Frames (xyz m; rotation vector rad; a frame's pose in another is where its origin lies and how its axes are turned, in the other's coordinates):
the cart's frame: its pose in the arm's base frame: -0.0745 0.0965 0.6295 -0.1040 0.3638 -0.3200
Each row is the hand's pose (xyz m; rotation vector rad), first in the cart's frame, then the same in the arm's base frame.
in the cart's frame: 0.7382 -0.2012 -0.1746 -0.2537 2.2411 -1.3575
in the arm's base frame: 0.4570 -0.3414 0.2530 -0.1957 2.5977 -1.7127
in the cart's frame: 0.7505 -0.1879 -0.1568 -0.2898 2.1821 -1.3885
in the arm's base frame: 0.4782 -0.3320 0.2634 -0.2546 2.5409 -1.7404
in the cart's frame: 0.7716 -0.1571 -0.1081 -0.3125 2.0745 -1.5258
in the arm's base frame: 0.5235 -0.3077 0.2968 -0.3284 2.4213 -1.8848
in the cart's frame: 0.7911 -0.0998 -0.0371 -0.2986 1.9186 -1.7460
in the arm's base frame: 0.5833 -0.2569 0.3474 -0.3861 2.2321 -2.1229
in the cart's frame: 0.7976 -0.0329 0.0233 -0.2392 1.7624 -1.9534
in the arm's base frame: 0.6304 -0.1933 0.3909 -0.3895 2.0294 -2.3519
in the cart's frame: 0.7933 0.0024 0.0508 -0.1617 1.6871 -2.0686
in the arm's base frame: 0.6468 -0.1574 0.4124 0.3351 -1.8978 2.4602
